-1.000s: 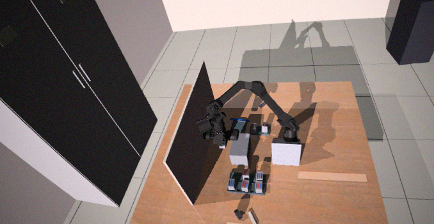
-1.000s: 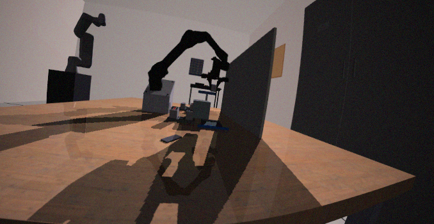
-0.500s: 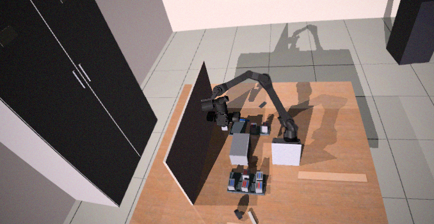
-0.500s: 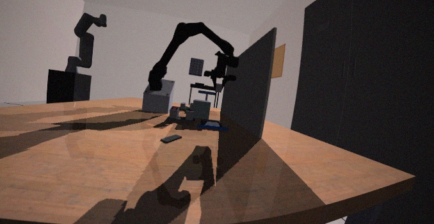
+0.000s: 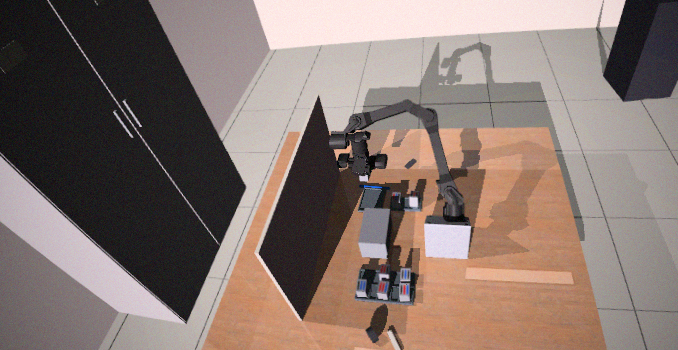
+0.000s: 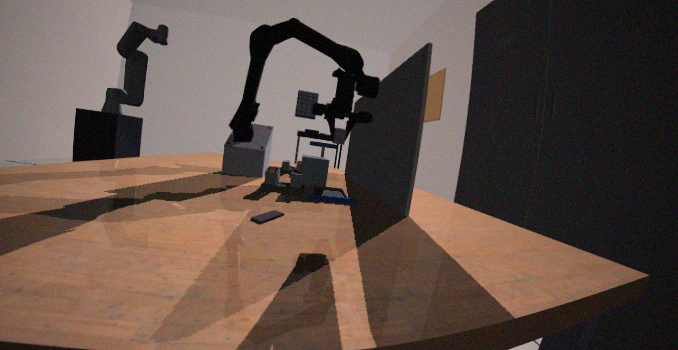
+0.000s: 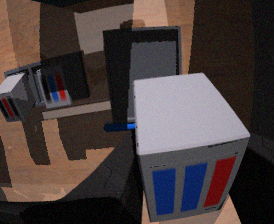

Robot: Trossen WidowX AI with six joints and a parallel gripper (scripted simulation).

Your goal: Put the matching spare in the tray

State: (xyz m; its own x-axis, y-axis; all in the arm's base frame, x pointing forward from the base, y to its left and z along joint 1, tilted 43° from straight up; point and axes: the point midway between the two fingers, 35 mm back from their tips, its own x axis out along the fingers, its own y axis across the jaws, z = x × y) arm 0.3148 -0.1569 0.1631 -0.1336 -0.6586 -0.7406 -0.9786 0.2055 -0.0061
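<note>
Right now the blue-rimmed tray is 10 mm behind my gripper tip, 10 mm to the right of it and 170 mm below it. Round my gripper tip: tall grey panel: 200 mm ahead, 160 mm to the left, 50 mm above; grey box: 20 mm behind, 200 mm to the left, 120 mm below; white spare block: 30 mm above.
</note>
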